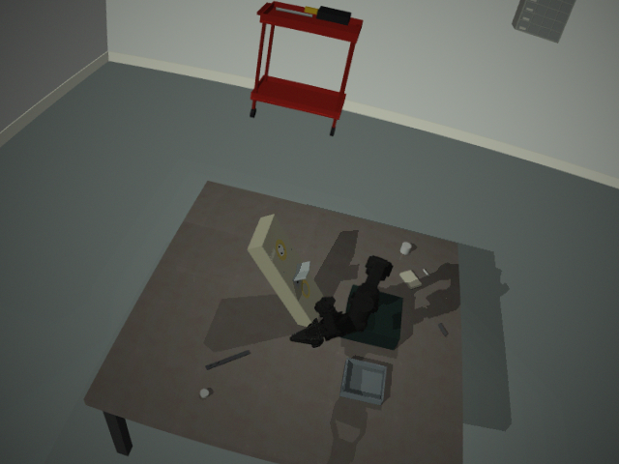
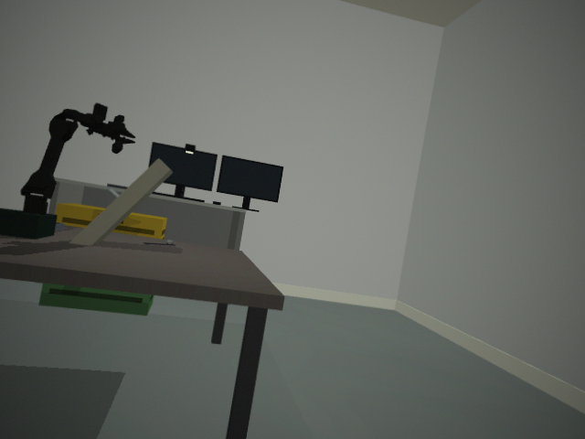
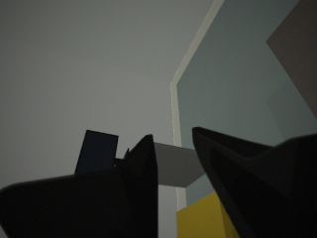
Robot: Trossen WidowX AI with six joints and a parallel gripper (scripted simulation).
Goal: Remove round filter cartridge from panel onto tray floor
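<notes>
My gripper tip is now 50 cm to the left of the round cartridge, 21 cm short of it and 21 cm above it. The rest, counted from my gripper tip: cream pad: 88 cm to the right, 47 cm below, 32 cm behind.
</notes>
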